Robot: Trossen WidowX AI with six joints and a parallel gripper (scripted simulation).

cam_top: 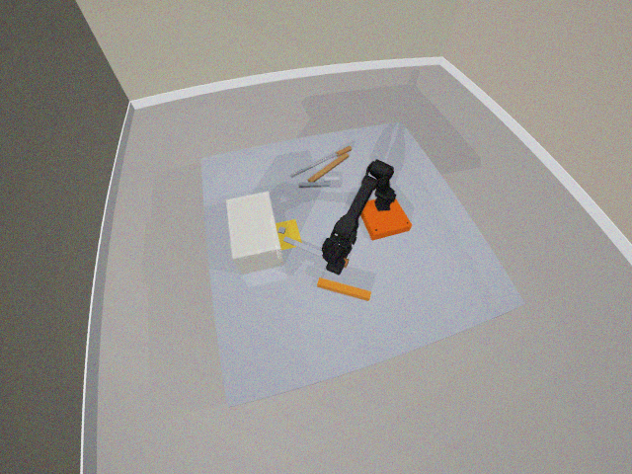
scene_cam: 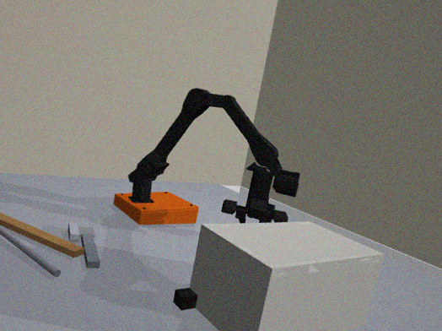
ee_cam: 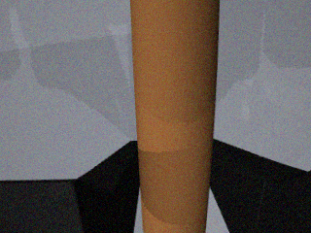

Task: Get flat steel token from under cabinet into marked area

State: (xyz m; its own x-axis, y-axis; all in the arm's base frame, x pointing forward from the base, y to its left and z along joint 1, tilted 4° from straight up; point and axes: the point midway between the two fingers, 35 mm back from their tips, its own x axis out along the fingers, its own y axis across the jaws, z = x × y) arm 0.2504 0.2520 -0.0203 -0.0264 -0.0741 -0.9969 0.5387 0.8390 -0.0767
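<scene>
My gripper tip is now 10 mm short of the orange flat bar, 130 mm to the right of it and 10 mm below it. Also, from my gripper tip: small grey token: 240 mm ahead, 190 mm to the right; then wooden stick: 40 mm behind, 570 mm to the right.
</scene>
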